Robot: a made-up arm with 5 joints.
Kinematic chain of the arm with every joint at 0, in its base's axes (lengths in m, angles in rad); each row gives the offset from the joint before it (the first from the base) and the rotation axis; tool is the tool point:
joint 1: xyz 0 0 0.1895 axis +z
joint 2: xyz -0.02 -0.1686 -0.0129 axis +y
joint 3: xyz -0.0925 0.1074 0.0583 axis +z
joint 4: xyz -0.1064 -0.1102 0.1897 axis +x
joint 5: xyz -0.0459 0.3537 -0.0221 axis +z
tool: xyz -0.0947 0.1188 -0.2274
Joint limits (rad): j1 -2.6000..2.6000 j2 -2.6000..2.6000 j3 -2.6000..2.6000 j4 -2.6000..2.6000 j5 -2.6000..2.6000
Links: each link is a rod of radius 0.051 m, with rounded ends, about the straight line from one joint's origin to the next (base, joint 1, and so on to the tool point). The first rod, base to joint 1, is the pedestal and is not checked.
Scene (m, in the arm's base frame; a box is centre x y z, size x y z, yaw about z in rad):
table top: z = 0
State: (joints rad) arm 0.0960 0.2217 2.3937 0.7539 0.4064
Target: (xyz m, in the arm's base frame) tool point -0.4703 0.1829 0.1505
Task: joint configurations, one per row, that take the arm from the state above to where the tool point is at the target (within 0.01 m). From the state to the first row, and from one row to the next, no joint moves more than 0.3 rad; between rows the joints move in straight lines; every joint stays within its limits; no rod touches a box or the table.
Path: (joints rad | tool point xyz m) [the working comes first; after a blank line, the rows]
Joints at the target: -1.2516 0.1771 1.7416 -0.1970 0.4504
Straight joint move there: clear.

1: -0.1735 0.2128 2.2633 0.5637 0.4152 | -0.2511 -0.4897 0.4773
2: -0.4430 0.2039 2.1328 0.3735 0.4240 | -0.4299 -0.3540 0.3950
3: -0.7125 0.1950 2.0024 0.1833 0.4328 | -0.5255 -0.1662 0.3108
4: -0.9820 0.1861 1.8720 -0.0068 0.4416 | -0.5325 0.0259 0.2281
5: -1.2516 0.1771 1.7416 -0.1970 0.4504 | -0.4703 0.1829 0.1505

